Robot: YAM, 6 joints.
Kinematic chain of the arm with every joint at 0, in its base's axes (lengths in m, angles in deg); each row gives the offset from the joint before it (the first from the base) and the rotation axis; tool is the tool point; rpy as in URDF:
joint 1: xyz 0 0 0.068 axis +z
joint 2: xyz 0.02 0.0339 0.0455 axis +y
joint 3: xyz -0.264 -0.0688 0 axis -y
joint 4: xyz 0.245 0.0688 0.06 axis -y
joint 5: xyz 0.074 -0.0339 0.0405 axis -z
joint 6: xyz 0.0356 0 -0.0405 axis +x
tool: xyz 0 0 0 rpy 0 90 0
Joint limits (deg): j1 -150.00..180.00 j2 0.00..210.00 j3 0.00..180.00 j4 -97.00..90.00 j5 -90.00..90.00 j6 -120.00..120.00
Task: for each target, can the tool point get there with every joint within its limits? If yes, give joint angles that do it. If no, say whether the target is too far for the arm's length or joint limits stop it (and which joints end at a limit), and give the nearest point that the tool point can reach.
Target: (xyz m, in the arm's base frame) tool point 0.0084 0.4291 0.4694
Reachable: yes | joints -94.37 28.73 164.21 -45.33 43.20 45.37
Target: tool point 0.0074 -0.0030 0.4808
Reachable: yes | joints -41.99 21.51 63.01 -6.23 -4.34 -36.00
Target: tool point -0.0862 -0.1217 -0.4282
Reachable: no: joint limits stop it (at a limit: joint 2) | nearest point -0.0944 -0.1332 -0.3701 | short by 0.060 m
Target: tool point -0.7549 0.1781 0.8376
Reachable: no: too far | nearest point -0.4593 0.1083 0.5465 | short by 0.421 m
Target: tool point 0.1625 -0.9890 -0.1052
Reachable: no: too far | nearest point 0.1023 -0.6225 -0.0225 | short by 0.380 m
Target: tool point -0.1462 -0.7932 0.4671
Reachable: no: too far | nearest point -0.1071 -0.5810 0.3701 | short by 0.237 m
